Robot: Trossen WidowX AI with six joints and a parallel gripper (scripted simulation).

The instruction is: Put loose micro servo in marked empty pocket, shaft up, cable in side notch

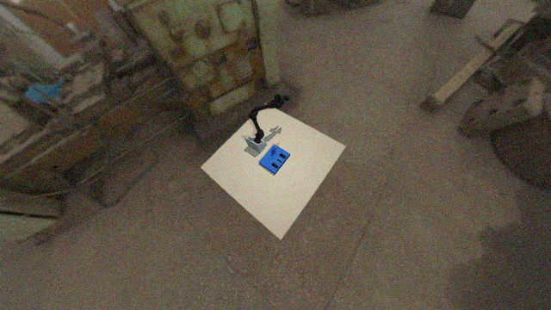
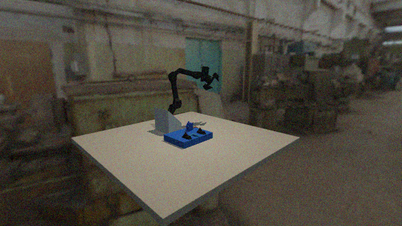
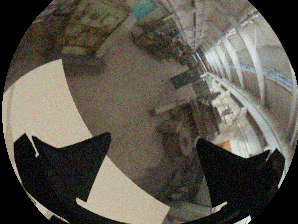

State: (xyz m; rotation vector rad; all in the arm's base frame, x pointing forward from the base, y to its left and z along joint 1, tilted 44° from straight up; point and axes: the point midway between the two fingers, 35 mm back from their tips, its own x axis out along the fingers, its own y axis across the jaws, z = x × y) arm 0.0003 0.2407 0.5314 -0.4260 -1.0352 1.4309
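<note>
Right now the blue robot deck is 240 mm ahead of my gripper tip, 560 mm to the right of it and 340 mm below it.
</note>
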